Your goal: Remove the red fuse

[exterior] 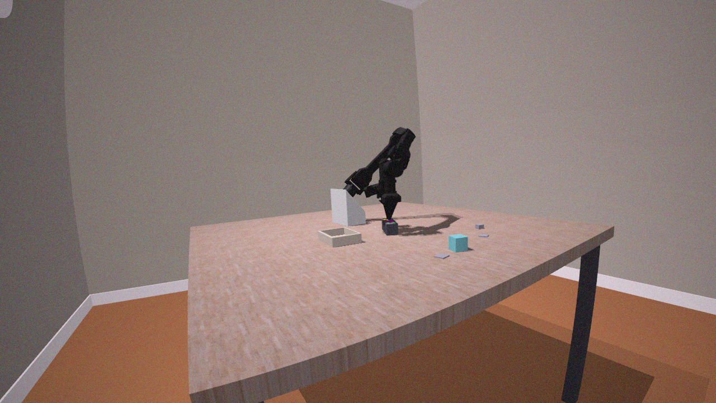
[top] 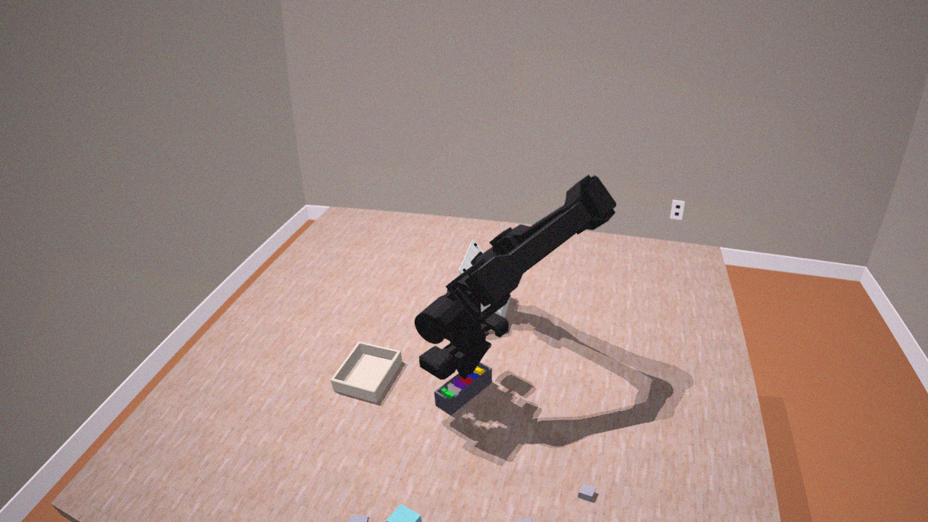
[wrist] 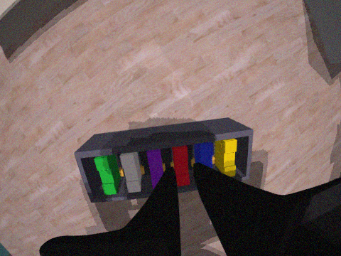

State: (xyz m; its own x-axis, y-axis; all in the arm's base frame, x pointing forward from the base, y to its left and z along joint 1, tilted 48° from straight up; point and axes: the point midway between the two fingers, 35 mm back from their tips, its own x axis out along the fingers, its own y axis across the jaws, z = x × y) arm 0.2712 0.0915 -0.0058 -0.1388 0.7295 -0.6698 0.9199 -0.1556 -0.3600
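The red fuse lies 20 mm below my gripper tip. The rest, counted from my gripper tip: cyan cube (340 mm ahead, 30 mm below, 20 mm to the left); then beige tray (210 mm to the right, 40 mm below, 30 mm ahead).
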